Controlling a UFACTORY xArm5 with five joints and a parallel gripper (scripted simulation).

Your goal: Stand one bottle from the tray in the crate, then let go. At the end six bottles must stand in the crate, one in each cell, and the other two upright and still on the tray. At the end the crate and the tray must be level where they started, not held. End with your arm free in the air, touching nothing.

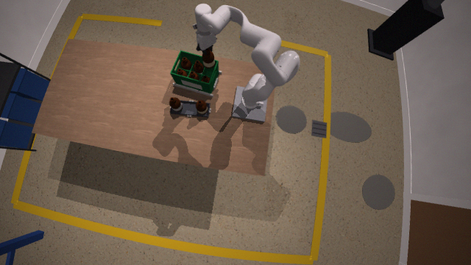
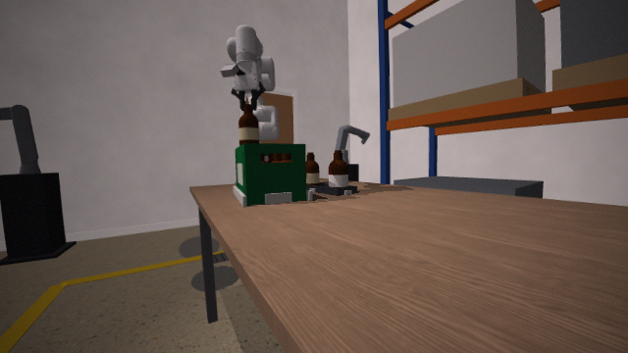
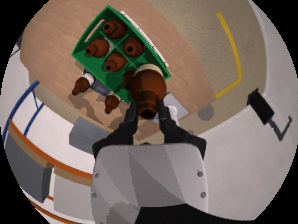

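Now: the bottle 80 mm below my hand. Also, from my hand: tray 80 mm ahead, 270 mm to the left, 320 mm below; green crate 90 mm ahead, 30 mm to the left, 250 mm below.
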